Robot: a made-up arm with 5 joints. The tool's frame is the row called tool.
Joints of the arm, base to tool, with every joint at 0 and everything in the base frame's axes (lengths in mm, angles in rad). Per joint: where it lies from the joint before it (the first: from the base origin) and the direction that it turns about. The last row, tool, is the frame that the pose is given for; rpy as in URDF.
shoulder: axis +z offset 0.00 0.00 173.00
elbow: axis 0 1 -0.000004 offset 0.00 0.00 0.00
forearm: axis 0 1 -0.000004 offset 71.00 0.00 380.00
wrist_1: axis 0 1 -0.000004 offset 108.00 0.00 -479.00
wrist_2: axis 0 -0.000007 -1 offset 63.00 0.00 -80.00
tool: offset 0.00 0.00 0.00 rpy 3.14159 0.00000 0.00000
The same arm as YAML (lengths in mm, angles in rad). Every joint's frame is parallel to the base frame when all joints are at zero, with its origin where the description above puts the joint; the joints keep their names.
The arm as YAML. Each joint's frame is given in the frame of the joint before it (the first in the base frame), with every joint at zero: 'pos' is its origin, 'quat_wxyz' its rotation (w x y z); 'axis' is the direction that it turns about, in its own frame. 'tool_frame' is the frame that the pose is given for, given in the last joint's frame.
length_unit: mm
angle_unit: rad
joints:
  - joint: shoulder
    pos: [0.0, 0.0, 173.0]
    quat_wxyz: [1.0, 0.0, 0.0, 0.0]
    axis: "+z"
  - joint: elbow
    pos: [0.0, 0.0, 0.0]
    quat_wxyz: [1.0, 0.0, 0.0, 0.0]
    axis: "+y"
  - joint: forearm
    pos: [71.0, 0.0, 380.0]
    quat_wxyz: [1.0, 0.0, 0.0, 0.0]
    axis: "+y"
  - joint: wrist_1
    pos: [108.0, 0.0, -479.0]
    quat_wxyz: [1.0, 0.0, 0.0, 0.0]
    axis: "+y"
  - joint: wrist_2
    pos: [63.0, 0.0, -80.0]
    quat_wxyz: [1.0, 0.0, 0.0, 0.0]
    axis: "-z"
tool_frame:
  pos: [0.0, 0.0, 0.0]
  quat_wxyz: [0.000001, 1.000004, 0.0, 0.0]

